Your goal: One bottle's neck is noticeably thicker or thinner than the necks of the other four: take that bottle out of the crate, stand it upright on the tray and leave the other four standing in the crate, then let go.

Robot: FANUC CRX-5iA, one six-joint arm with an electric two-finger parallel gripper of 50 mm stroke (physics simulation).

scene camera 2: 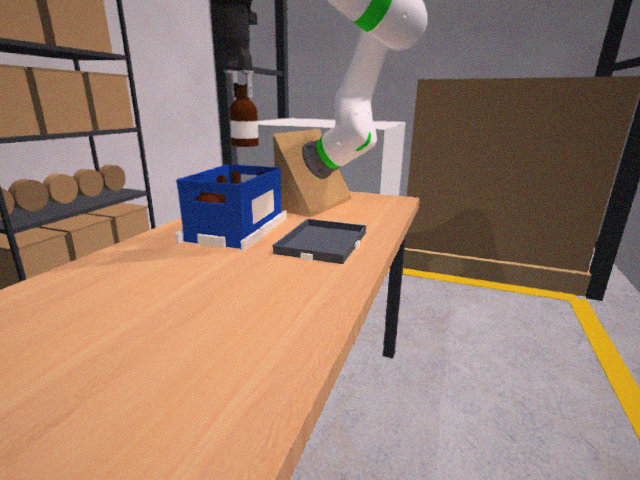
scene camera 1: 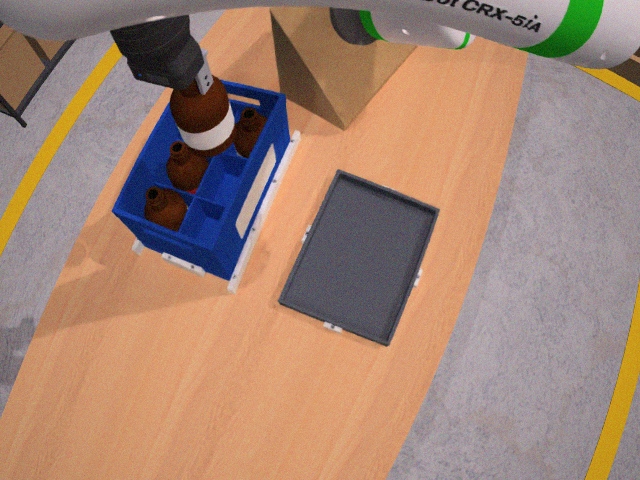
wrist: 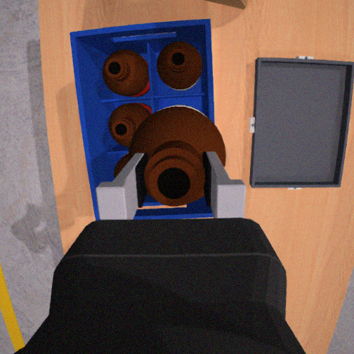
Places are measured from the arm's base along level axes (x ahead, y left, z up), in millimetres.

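Pixels of known places: gripper, fingertip midpoint: [scene camera 2: 242,97] [scene camera 1: 191,83]; arm's base at its link origin: [scene camera 2: 316,160] [scene camera 1: 357,10].
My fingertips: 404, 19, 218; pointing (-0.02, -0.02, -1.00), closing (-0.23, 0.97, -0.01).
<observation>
For each thing: its top centre in the pictures, then the offset to it from my fingertips, as dx, dy, dz. "spot": a spot on its surface instead.
- brown bottle with a white label, top centre: [scene camera 1: 186,68] [scene camera 2: 241,84] -1, -1, +31
- blue crate at its top centre: [scene camera 1: 195,149] [scene camera 2: 233,173] +5, -48, -206
- dark grey tray at a spot on its surface: [scene camera 1: 361,258] [scene camera 2: 322,241] spot: -43, +230, -376
A brown bottle with a white label [scene camera 1: 203,116] [scene camera 2: 244,121] [wrist: 180,132] hangs upright by its neck, with its base above the crate's rim in scene camera 2. My gripper [scene camera 2: 240,88] [wrist: 175,168] is shut on its neck. The blue crate [scene camera 1: 175,246] [scene camera 2: 210,221] [wrist: 84,120] stands on the table with other brown bottles in it: one at the top right [wrist: 180,65], one at the top left [wrist: 126,72] and one below that [wrist: 127,125]; another is largely hidden behind the held bottle in the wrist view. The dark grey tray [scene camera 1: 361,258] [scene camera 2: 320,239] [wrist: 300,122] lies beside the crate, with no bottle on it.
White strips [scene camera 1: 266,206] [scene camera 2: 263,230] edge the crate's foot, and small white blocks sit at the tray's sides. A tan wedge-shaped block [scene camera 1: 330,67] [scene camera 2: 305,175] stands behind the crate and tray at the arm's base. Shelves with boxes [scene camera 2: 62,135] stand beyond the table.
</observation>
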